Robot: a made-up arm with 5 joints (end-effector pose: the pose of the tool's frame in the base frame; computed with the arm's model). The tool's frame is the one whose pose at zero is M.
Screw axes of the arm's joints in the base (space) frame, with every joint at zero. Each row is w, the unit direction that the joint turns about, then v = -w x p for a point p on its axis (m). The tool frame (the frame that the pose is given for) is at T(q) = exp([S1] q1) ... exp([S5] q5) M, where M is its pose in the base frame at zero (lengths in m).
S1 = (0, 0, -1, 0.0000, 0.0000, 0.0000)
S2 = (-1, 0, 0, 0.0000, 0.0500, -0.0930)
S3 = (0, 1, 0, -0.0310, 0.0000, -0.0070)
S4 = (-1, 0, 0, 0.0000, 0.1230, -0.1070)
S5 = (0, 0, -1, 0.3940, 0.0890, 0.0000)
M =
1 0 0 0.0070
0 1 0 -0.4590
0 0 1 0.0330
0 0 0 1
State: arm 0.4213 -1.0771 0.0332 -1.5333 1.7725
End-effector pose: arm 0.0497 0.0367 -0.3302 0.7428 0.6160 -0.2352 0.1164
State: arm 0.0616 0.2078 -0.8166 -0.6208 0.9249
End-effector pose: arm 0.0940 -0.4188 -0.0289 0.3230 -0.2514 -0.2846 0.8669
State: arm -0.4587 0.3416 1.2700 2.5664 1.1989
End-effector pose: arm -0.2143 0.0823 -0.1123 -0.7338 -0.4120 0.4620 0.2799
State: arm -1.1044 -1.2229 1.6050 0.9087 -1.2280
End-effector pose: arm 0.1799 0.1724 -0.1901 -0.1300 -0.3405 -0.8787 0.3083
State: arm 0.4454 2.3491 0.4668 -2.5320 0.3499
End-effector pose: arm -0.3881 -0.3041 0.0704 0.0803 -0.1808 -0.5127 0.8355
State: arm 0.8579 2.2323 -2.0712 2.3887 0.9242
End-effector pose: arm -0.0821 -0.1690 -0.3465 0.3481 0.8696 -0.2251 0.2684
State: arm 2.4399 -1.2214 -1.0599 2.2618 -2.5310
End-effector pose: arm -0.2354 0.0875 0.2993 0.3922 0.1936 -0.4635 0.7706
